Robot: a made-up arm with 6 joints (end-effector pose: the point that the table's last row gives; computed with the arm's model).
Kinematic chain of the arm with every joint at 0, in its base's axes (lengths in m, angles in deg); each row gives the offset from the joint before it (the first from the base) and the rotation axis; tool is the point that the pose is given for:
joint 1: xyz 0 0 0.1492 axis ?
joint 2: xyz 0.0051 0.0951 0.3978 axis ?
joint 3: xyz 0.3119 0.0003 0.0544 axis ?
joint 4: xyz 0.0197 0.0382 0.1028 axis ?
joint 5: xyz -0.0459 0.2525 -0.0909 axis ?
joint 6: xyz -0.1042 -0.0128 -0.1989 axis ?
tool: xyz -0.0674 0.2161 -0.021
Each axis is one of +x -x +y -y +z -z.
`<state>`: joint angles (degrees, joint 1 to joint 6).
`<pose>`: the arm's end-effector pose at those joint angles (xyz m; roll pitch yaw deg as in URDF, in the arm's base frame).
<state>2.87 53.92 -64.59 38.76 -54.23 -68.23</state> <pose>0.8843 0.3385 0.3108 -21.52 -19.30 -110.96</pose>
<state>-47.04 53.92 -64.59 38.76 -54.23 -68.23</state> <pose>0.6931 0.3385 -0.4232 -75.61 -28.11 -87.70</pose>
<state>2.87 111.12 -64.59 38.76 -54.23 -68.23</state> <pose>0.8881 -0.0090 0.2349 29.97 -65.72 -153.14</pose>
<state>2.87 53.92 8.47 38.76 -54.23 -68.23</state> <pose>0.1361 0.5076 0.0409 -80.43 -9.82 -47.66</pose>
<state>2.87 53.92 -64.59 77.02 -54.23 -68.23</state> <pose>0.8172 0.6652 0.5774 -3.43 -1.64 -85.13</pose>
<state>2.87 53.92 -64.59 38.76 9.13 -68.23</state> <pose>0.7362 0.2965 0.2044 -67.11 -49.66 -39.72</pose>
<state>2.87 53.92 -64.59 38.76 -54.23 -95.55</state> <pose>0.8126 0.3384 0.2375 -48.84 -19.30 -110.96</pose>
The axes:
joint 1: -y
joint 2: -x
joint 3: +z
joint 4: +x
joint 5: +z
joint 6: +x

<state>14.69 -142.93 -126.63 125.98 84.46 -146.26</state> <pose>0.4984 0.0856 0.1311 -101.57 36.66 -118.94</pose>
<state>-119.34 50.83 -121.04 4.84 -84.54 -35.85</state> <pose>0.1128 -0.3132 -0.7167 136.29 -76.64 63.34</pose>
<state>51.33 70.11 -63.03 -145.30 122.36 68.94</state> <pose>-0.2235 0.2749 0.6537 -12.93 60.48 -126.30</pose>
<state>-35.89 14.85 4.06 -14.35 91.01 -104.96</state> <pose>0.3500 0.0085 -0.0202 -64.80 20.11 112.23</pose>
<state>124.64 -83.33 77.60 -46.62 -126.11 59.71</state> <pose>-0.5792 0.2738 -0.0331 -123.74 -44.04 -67.46</pose>
